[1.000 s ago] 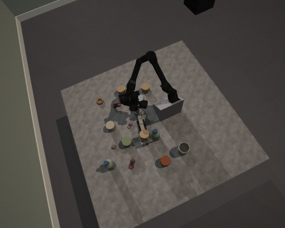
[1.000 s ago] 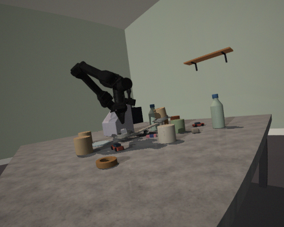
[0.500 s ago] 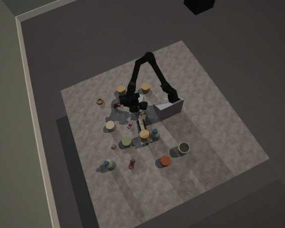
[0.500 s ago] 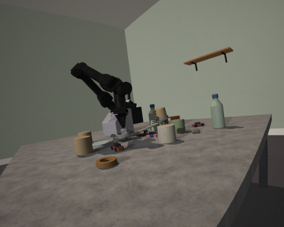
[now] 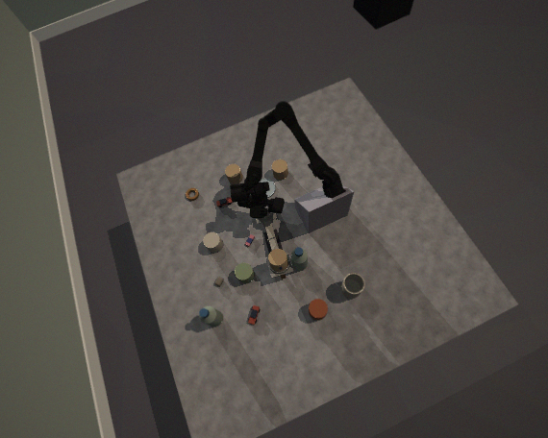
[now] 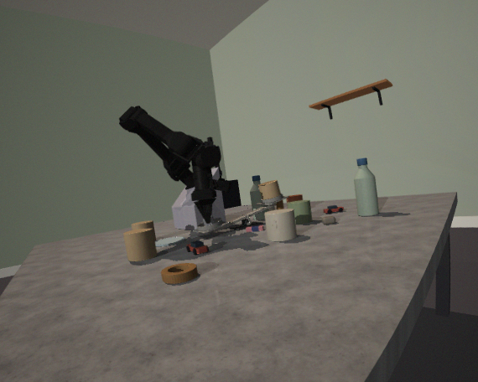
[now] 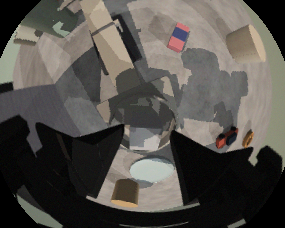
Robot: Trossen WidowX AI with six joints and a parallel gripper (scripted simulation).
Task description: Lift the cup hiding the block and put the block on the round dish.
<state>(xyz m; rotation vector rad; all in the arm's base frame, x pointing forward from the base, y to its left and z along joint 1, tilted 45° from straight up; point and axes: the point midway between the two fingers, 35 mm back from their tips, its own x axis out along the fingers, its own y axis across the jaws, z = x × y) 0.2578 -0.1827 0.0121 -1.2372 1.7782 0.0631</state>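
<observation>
Now: gripper tip right at the grey block. From my gripper tip the other things lie so: tan cup (50 mm ahead, 270 mm to the left, 70 mm above); cream cylinder (260 mm ahead, 10 mm to the left); round pale-blue dish (60 mm behind, 120 mm to the right, 40 mm below).
</observation>
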